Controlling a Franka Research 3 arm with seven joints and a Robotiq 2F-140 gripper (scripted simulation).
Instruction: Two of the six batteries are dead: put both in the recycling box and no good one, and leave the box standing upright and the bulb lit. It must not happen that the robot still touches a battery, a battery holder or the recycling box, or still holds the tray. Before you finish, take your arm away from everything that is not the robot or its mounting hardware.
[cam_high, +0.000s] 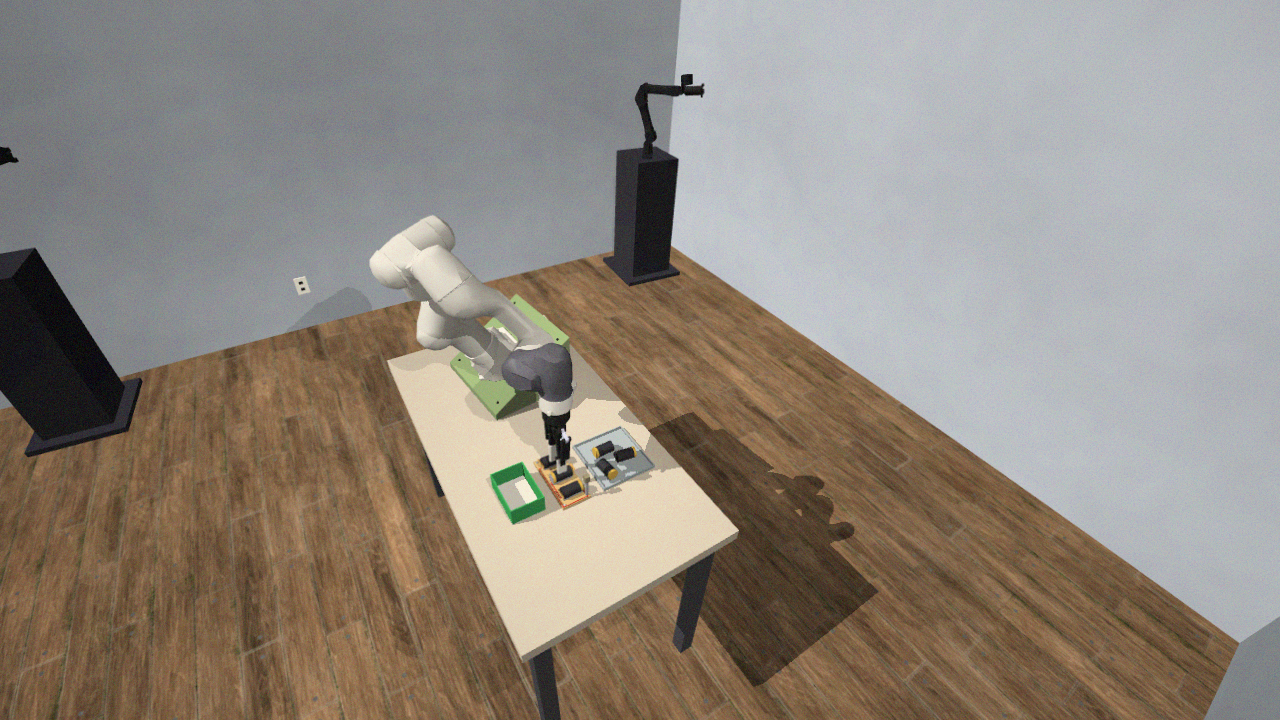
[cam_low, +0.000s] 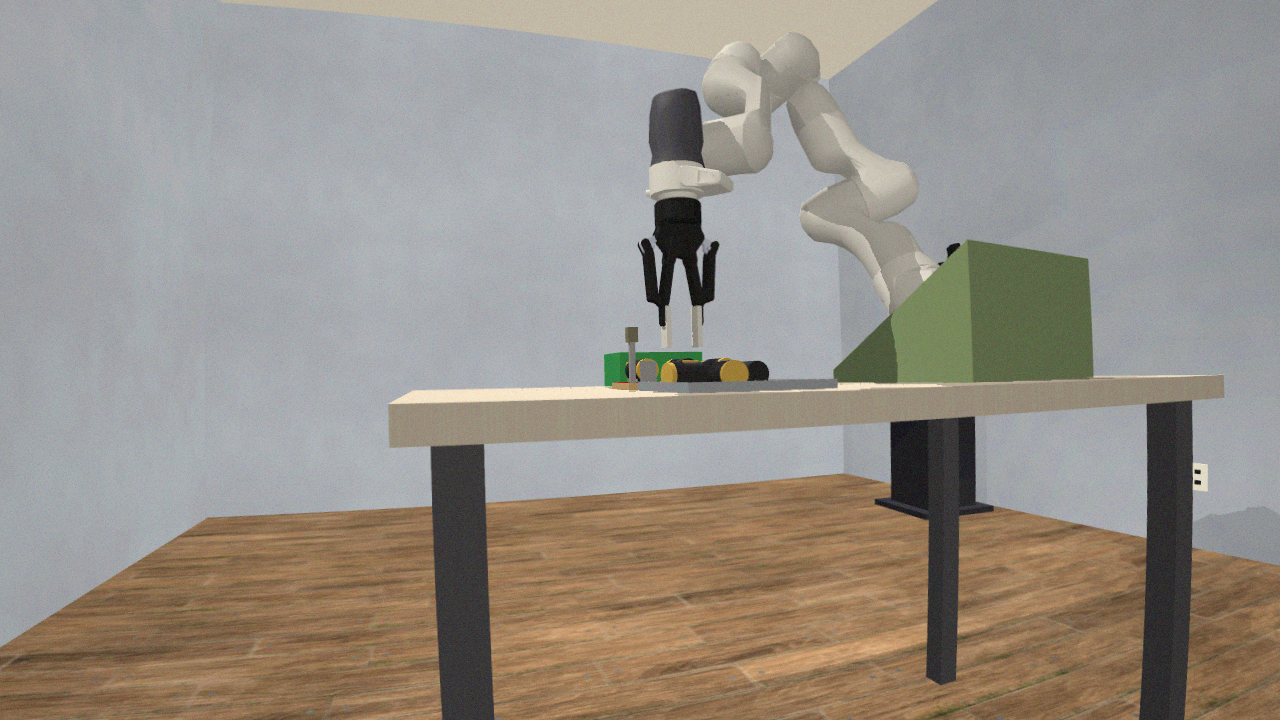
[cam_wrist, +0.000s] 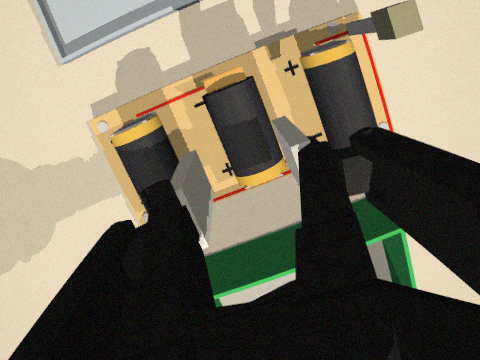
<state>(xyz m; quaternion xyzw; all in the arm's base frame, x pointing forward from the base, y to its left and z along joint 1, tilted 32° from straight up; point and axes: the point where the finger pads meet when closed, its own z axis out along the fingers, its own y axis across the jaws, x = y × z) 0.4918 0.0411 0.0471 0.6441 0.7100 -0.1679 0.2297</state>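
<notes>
The battery holder is 9 cm below my hand, 1 cm to the left of it and 1 cm ahead of it. The rest, counted from my hand: green recycling box 13 cm to the right, 8 cm below, 1 cm ahead; then grey tray 18 cm to the left, 9 cm below, 1 cm behind; then bulb post 9 cm ahead, 6 cm below, 5 cm to the left.
</notes>
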